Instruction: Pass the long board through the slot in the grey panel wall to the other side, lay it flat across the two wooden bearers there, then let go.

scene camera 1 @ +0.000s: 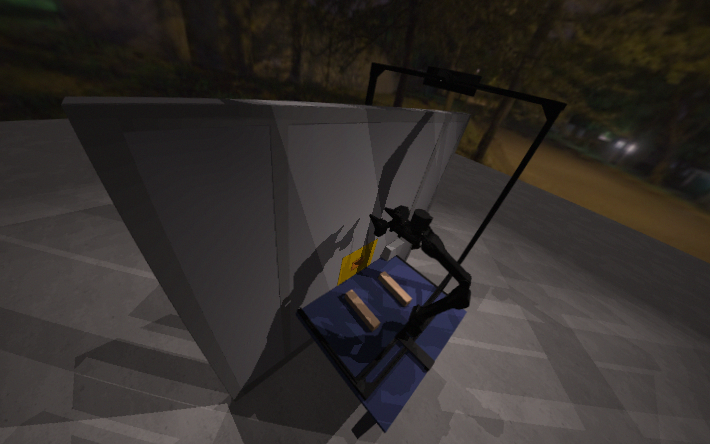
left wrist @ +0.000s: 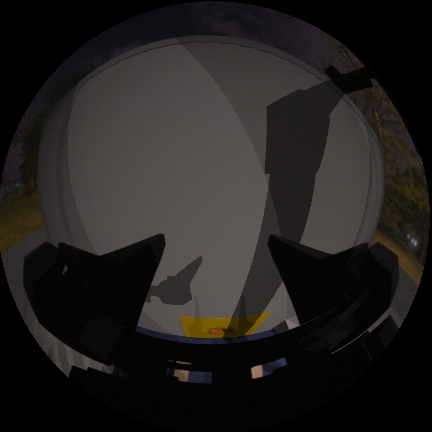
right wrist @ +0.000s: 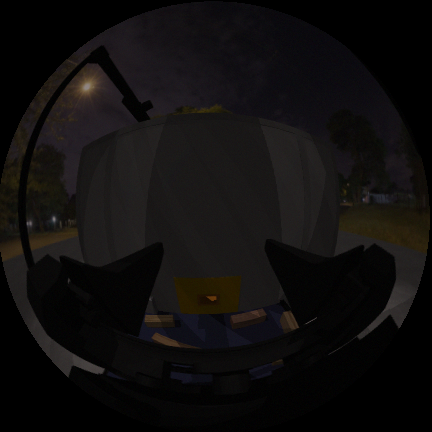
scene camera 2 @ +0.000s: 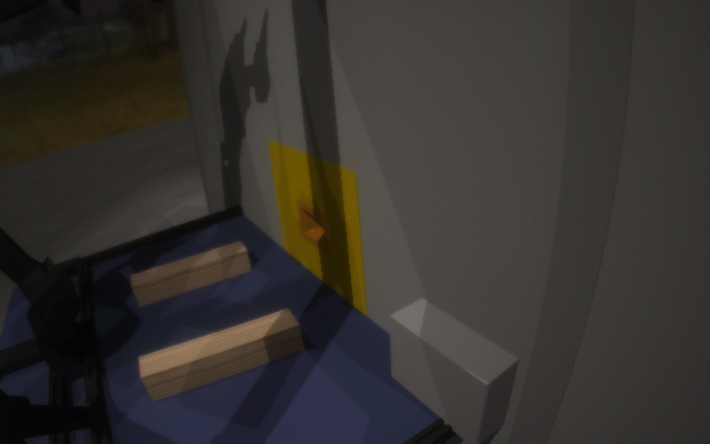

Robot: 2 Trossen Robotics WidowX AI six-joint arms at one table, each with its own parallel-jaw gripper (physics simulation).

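Places are measured from the left arm's base along level axes (x left, y back, z up), in millimetres.
Pixels of known places: left gripper, fingertip midpoint: (scene camera 1: 377, 211) (left wrist: 217, 240); right gripper, fingertip midpoint: (right wrist: 214, 246); left arm's base, origin of the base link: (scene camera 1: 413, 329) (scene camera 2: 72, 361).
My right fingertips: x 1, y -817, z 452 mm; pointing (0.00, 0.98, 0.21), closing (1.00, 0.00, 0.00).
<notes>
For each thing: its top centre in the pictures, then the offset to it from my right fingertips. "*": a spot on its surface instead. Level surfaces: height alone.
- slot, surface spot: (scene camera 2: 313, 227) (right wrist: 215, 297) * dy +366, dx +23, dz -390 mm
- long board, middle of its top: (right wrist: 195, 350) dy +94, dx -60, dz -408 mm
- blue table, its level: dz -471 mm
- grey block, surface spot: (scene camera 2: 455, 361) * dy +433, dx -373, dz -371 mm
The grey panel wall (scene camera 1: 324, 183) (scene camera 2: 471, 157) (left wrist: 175, 150) (right wrist: 215, 200) carries a yellow patch (scene camera 1: 346, 268) (scene camera 2: 287, 178) (left wrist: 195, 326) (right wrist: 187, 290) with the slot (scene camera 2: 313, 227) (right wrist: 209, 298) in it. Two wooden bearers (scene camera 1: 361, 309) (scene camera 1: 395, 288) (scene camera 2: 191, 273) (scene camera 2: 222, 353) lie apart on the left arm's side. My left gripper (scene camera 1: 379, 213) (left wrist: 217, 240) is open and empty, high near the wall. My right gripper (right wrist: 214, 246) is open and empty on the other side. The long board (right wrist: 170, 341) appears low in the right wrist view, partly hidden by the gripper body.
A blue table (scene camera 1: 450, 324) (scene camera 2: 335, 403) bears the bearers. A grey block (scene camera 1: 391, 250) (scene camera 2: 455, 361) stands against the wall. Other wooden pieces (right wrist: 159, 320) (right wrist: 248, 318) (right wrist: 289, 321) lie on the right arm's side. A black overhead frame (scene camera 1: 510, 188) rises beside the table.
</notes>
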